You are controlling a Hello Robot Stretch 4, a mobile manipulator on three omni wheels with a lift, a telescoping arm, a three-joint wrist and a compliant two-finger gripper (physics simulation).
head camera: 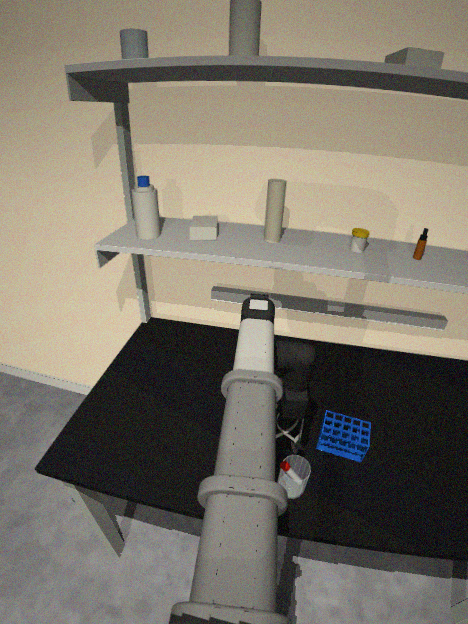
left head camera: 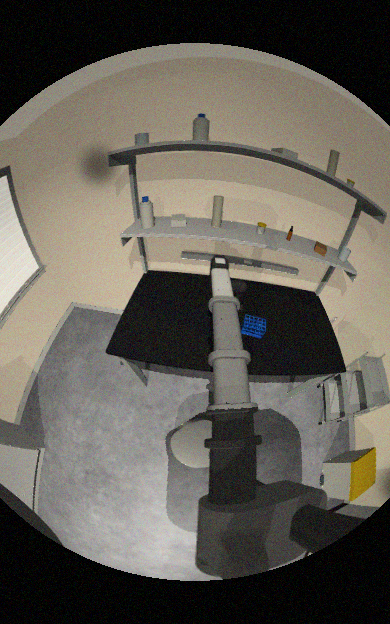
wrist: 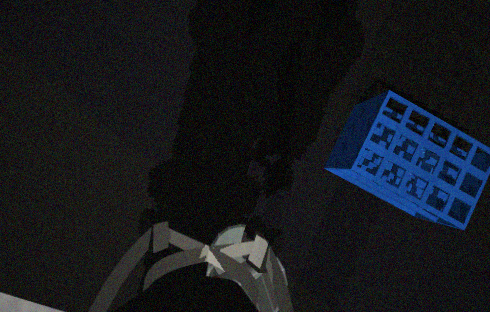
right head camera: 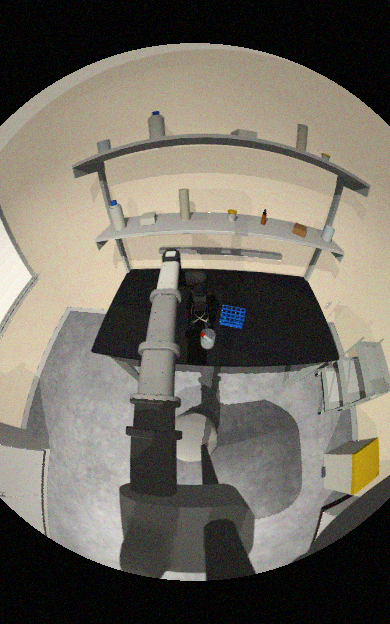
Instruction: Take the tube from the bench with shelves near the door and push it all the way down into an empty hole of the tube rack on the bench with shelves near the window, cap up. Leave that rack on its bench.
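A white tube with a red cap leans, cap up, inside a clear beaker on the black bench. The blue tube rack stands on the same bench, right of the beaker, and its visible holes look empty. My gripper is open, pointing down, just behind the beaker and left of the rack. In the wrist view, part of the beaker shows past the right finger; the tube does not show there. The arm hides gripper and beaker in the left head view.
My extended arm reaches over the bench. A lower shelf with bottles and small containers and an upper shelf run along the wall. A wall rail is behind the arm. A step stool stands right of the bench.
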